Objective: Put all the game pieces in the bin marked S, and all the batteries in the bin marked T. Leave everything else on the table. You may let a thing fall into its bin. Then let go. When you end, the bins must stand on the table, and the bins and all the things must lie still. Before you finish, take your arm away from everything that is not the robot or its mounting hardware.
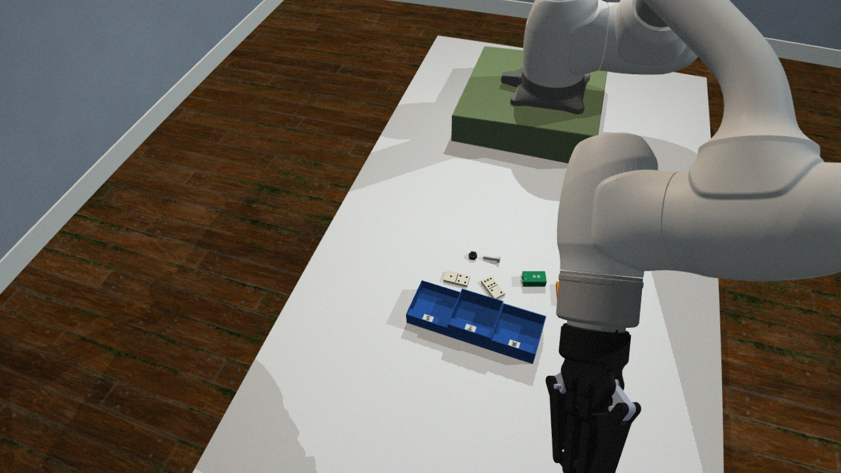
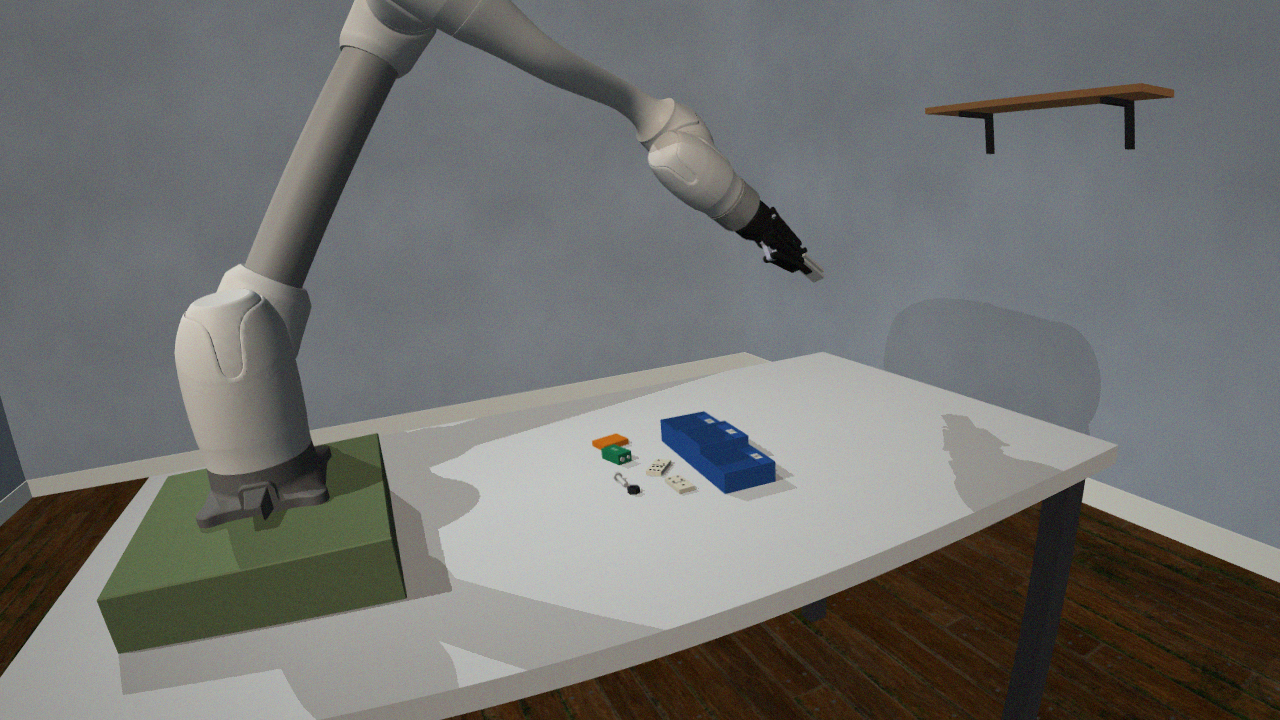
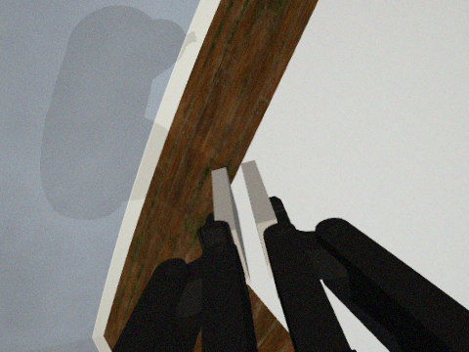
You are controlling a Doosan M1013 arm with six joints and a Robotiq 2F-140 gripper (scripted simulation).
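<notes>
The blue three-compartment bin lies 34 cm behind my hand, 19 cm to the right of it and 24 cm below it. Also, from my hand: green 9 V battery: 47 cm behind, 11 cm to the right, 25 cm below; orange block: 46 cm behind, 3 cm to the right, 26 cm below; cream domino: 43 cm behind, 18 cm to the right, 26 cm below.
</notes>
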